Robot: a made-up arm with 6 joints. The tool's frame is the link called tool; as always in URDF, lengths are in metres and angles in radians. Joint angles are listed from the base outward.
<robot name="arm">
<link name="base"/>
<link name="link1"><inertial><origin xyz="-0.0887 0.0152 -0.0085"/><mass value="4.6"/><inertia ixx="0.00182" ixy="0.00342" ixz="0" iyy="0.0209" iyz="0" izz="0.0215"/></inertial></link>
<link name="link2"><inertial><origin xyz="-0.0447 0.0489 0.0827"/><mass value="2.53"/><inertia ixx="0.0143" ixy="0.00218" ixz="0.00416" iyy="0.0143" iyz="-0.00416" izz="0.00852"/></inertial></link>
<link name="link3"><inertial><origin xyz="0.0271 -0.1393 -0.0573"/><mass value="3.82"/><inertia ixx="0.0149" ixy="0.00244" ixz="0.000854" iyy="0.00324" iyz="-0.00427" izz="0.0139"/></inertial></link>
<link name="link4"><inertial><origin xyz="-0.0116 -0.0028 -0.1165"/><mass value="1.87"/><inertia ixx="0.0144" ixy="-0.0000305" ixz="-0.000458" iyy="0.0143" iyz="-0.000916" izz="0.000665"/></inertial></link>
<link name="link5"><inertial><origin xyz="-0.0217 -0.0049 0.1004"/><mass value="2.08"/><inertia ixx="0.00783" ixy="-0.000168" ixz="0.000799" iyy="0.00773" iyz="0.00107" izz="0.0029"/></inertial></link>
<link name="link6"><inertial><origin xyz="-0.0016 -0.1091 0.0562"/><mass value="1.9"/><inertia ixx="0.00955" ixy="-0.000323" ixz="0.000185" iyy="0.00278" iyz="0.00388" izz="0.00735"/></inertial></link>
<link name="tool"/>
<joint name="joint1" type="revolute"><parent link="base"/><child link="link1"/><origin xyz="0.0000 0.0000 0.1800"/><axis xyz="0 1 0"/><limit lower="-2.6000" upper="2.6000"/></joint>
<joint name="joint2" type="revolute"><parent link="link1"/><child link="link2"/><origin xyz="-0.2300 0.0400 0.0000"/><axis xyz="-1 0 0"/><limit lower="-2.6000" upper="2.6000"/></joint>
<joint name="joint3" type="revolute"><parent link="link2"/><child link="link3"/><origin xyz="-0.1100 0.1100 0.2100"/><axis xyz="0 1 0"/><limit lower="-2.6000" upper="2.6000"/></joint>
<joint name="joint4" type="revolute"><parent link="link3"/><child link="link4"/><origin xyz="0.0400 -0.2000 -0.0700"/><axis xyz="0 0 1"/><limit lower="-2.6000" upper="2.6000"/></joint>
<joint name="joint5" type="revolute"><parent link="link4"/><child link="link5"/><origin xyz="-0.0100 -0.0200 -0.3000"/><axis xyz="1 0 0"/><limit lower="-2.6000" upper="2.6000"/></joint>
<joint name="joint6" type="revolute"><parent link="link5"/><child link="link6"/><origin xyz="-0.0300 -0.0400 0.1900"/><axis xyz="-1 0 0"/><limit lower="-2.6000" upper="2.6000"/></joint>
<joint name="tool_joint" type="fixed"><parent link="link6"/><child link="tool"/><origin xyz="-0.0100 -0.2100 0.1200"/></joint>
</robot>
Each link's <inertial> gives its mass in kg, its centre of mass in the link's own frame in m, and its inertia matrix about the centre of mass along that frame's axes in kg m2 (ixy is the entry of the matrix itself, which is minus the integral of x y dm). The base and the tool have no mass. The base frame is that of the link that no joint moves.
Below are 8 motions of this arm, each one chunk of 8 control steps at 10 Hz.
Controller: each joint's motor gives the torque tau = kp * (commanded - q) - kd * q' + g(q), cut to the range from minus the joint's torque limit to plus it. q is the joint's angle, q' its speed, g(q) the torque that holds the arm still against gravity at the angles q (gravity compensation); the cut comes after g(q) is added. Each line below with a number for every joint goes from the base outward.
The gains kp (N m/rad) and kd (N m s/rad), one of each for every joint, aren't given. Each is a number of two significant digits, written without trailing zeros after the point. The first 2 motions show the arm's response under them.
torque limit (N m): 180 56 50 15 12 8
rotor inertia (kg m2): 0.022 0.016 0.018 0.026 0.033 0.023
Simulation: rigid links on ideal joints. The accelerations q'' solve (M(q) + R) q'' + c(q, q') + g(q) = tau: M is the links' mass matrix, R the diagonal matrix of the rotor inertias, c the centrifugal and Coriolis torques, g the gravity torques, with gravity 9.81 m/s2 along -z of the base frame. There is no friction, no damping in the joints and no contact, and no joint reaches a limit. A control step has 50 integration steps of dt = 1/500 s. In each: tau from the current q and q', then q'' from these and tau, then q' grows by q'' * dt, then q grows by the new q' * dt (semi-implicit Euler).
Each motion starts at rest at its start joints. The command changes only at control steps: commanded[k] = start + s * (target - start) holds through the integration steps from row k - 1 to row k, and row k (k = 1, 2, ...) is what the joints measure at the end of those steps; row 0 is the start. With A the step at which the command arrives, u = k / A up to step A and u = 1 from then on. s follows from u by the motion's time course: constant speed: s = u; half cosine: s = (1 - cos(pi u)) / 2; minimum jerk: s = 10 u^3 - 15 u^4 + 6 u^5; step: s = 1 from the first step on.
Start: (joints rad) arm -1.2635 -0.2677 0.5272 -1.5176 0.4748 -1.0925
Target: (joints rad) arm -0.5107 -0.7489 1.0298 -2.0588 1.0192 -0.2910
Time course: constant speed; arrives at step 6
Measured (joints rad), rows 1 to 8:
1: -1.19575 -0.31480 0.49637 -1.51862 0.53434 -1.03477
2: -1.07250 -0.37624 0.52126 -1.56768 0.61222 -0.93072
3: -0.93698 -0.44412 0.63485 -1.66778 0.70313 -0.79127
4: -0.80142 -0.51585 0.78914 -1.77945 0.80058 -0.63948
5: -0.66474 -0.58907 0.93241 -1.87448 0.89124 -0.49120
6: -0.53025 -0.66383 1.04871 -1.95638 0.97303 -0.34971
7: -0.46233 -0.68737 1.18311 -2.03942 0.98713 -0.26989
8: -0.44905 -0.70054 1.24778 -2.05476 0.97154 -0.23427
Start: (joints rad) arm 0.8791 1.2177 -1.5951 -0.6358 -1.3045 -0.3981
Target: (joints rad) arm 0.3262 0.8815 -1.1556 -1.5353 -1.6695 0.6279
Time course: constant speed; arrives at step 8
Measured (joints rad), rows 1 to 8:
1: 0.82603 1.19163 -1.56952 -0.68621 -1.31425 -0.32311
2: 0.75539 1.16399 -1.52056 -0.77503 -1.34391 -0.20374
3: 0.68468 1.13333 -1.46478 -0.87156 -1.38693 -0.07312
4: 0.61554 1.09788 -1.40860 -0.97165 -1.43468 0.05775
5: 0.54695 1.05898 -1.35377 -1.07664 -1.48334 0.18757
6: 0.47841 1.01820 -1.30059 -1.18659 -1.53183 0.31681
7: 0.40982 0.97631 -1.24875 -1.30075 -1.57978 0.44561
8: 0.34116 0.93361 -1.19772 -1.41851 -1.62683 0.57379
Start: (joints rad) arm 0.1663 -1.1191 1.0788 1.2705 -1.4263 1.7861
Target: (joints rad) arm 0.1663 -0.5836 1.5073 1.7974 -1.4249 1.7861
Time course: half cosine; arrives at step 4
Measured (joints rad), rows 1 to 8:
1: 0.16209 -1.08359 1.08986 1.29726 -1.42944 1.79122
2: 0.15290 -0.97750 1.14166 1.40105 -1.44121 1.80484
3: 0.14594 -0.83362 1.25590 1.59645 -1.45874 1.81572
4: 0.15086 -0.72151 1.40625 1.79988 -1.46277 1.80521
5: 0.16678 -0.65854 1.52748 1.88805 -1.44511 1.78153
6: 0.18050 -0.61748 1.59029 1.85466 -1.42448 1.76696
7: 0.18678 -0.58862 1.60662 1.77015 -1.41317 1.76411
8: 0.18640 -0.57054 1.59398 1.69713 -1.41069 1.76797

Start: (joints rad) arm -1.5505 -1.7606 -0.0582 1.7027 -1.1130 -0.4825
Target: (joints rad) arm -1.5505 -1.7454 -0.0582 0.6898 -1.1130 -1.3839
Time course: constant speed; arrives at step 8
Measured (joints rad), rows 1 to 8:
1: -1.55184 -1.75935 -0.05935 1.64785 -1.11577 -0.55248
2: -1.55152 -1.75794 -0.06033 1.54484 -1.11394 -0.65627
3: -1.55059 -1.75622 -0.05948 1.42133 -1.11221 -0.76746
4: -1.55010 -1.75456 -0.05762 1.29299 -1.11180 -0.87969
5: -1.55005 -1.75294 -0.05632 1.16531 -1.11188 -0.99224
6: -1.55016 -1.75128 -0.05617 1.03884 -1.11190 -1.10502
7: -1.55030 -1.74956 -0.05674 0.91281 -1.11180 -1.21787
8: -1.55039 -1.74778 -0.05737 0.78665 -1.11173 -1.33067

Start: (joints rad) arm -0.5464 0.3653 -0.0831 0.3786 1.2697 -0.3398
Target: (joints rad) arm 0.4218 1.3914 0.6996 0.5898 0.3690 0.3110
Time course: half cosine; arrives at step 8
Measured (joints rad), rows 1 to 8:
1: -0.52114 0.37619 -0.06529 0.40582 1.26784 -0.33029
2: -0.43604 0.42243 -0.00469 0.47592 1.24452 -0.29176
3: -0.29150 0.52007 0.11068 0.54763 1.17694 -0.21447
4: -0.11288 0.66273 0.28176 0.56791 1.07434 -0.11106
5: 0.07082 0.83218 0.48815 0.50530 0.95600 -0.00391
6: 0.24040 1.01423 0.68033 0.35421 0.83480 0.09863
7: 0.38167 1.19091 0.81048 0.16340 0.69893 0.20461
8: 0.46123 1.32408 0.86581 0.04960 0.54465 0.30490

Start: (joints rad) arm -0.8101 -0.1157 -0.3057 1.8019 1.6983 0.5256
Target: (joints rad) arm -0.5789 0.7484 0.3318 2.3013 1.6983 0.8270
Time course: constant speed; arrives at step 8
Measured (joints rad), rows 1 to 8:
1: -0.79014 -0.06534 -0.28792 1.82957 1.68999 0.55756
2: -0.75970 0.01639 -0.24556 1.87706 1.67893 0.59691
3: -0.73005 0.11114 -0.17865 1.93821 1.67333 0.63499
4: -0.70142 0.21117 -0.09182 2.00981 1.67518 0.67006
5: -0.67293 0.31379 0.00803 2.08759 1.68323 0.70262
6: -0.64430 0.41833 0.11365 2.16635 1.69454 0.73423
7: -0.61537 0.52472 0.21856 2.24160 1.70604 0.76638
8: -0.58602 0.63274 0.31784 2.31063 1.71542 0.80001

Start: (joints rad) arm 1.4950 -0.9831 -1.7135 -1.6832 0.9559 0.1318
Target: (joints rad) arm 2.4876 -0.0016 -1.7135 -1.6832 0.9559 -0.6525
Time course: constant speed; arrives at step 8
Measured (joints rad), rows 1 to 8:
1: 1.58447 -0.94899 -1.70419 -1.68592 0.95223 0.06938
2: 1.71236 -0.85202 -1.70019 -1.68339 0.95024 -0.01534
3: 1.84170 -0.73276 -1.70914 -1.67727 0.94844 -0.10914
4: 1.96748 -0.61042 -1.72458 -1.67173 0.94848 -0.20832
5: 2.09195 -0.48814 -1.73903 -1.66970 0.94995 -0.30922
6: 2.21637 -0.36578 -1.74863 -1.67175 0.95161 -0.40950
7: 2.34092 -0.24335 -1.75279 -1.67659 0.95292 -0.50853
8: 2.46551 -0.12105 -1.75289 -1.68185 0.95384 -0.60657

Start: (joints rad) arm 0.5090 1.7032 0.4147 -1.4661 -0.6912 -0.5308
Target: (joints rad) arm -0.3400 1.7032 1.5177 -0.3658 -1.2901 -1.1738
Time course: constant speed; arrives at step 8
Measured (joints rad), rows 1 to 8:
1: 0.44494 1.69312 0.45770 -1.41732 -0.73237 -0.58325
2: 0.33173 1.69471 0.57980 -1.31736 -0.79153 -0.65578
3: 0.21585 1.69962 0.74826 -1.18220 -0.85462 -0.73630
4: 0.10734 1.70246 0.91605 -1.03133 -0.92001 -0.81912
5: 0.00181 1.70333 1.06472 -0.88229 -0.98900 -0.90124
6: -0.10384 1.70336 1.19842 -0.74187 -1.06218 -0.98224
7: -0.21010 1.70339 1.32670 -0.60812 -1.13842 -1.06277
8: -0.31673 1.70380 1.45570 -0.47642 -1.21607 -1.14346

